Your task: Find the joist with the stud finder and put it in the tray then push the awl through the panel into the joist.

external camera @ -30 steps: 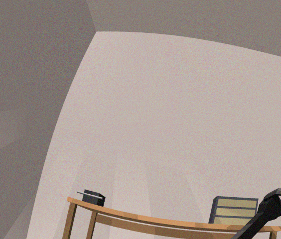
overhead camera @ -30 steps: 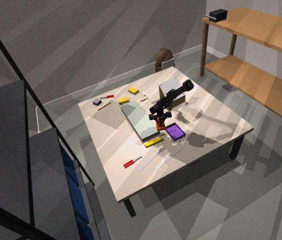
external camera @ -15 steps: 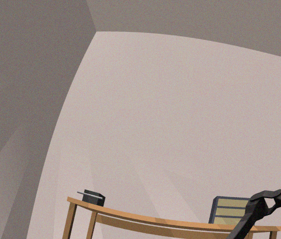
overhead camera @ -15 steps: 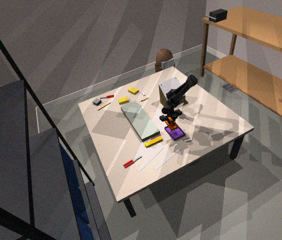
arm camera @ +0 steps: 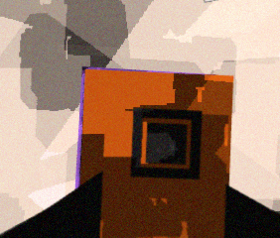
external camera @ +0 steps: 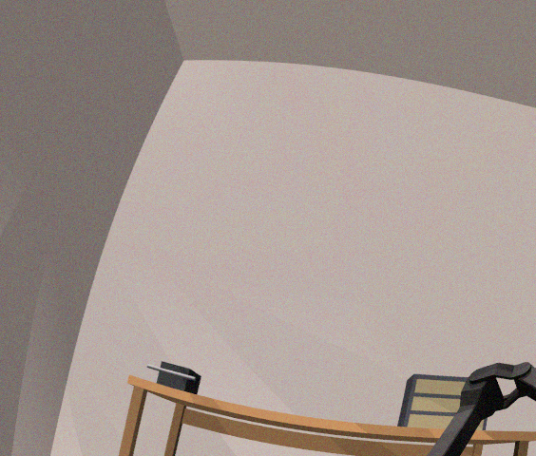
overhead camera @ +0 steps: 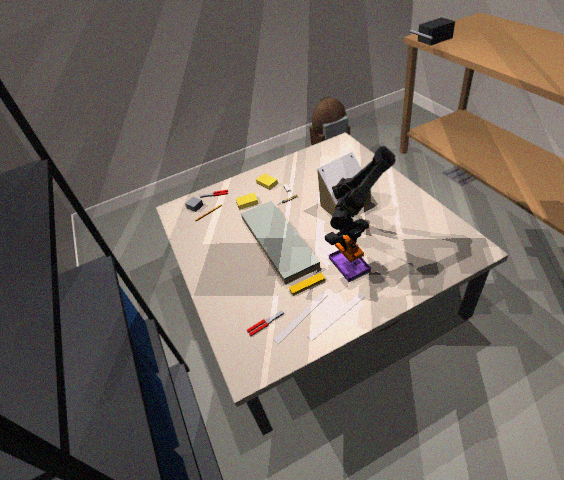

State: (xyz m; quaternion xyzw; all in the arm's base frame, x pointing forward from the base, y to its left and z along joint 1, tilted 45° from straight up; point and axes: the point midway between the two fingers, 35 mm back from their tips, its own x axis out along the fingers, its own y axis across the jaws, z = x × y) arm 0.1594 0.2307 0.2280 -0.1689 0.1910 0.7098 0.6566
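The purple tray is 10 mm to the right of my gripper tip and 110 mm below it. The rest, counted from my gripper tip: yellow block: 220 mm ahead, 10 mm to the right, 110 mm below; orange stud finder: 10 mm to the left, 20 mm above; awl: 40 mm ahead, 580 mm to the right, 110 mm below.
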